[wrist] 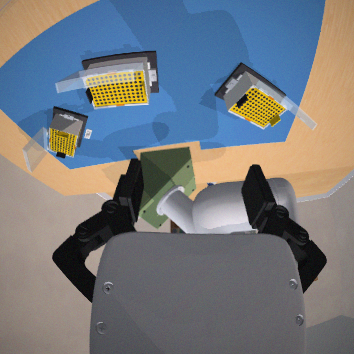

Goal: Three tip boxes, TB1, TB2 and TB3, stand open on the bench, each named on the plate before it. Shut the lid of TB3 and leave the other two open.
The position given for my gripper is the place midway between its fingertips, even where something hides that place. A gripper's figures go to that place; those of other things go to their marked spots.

My gripper (pixel 194 174) is 0.15 m from the lens. A blue mat (pixel 195 54): 0.40 m from the lens.
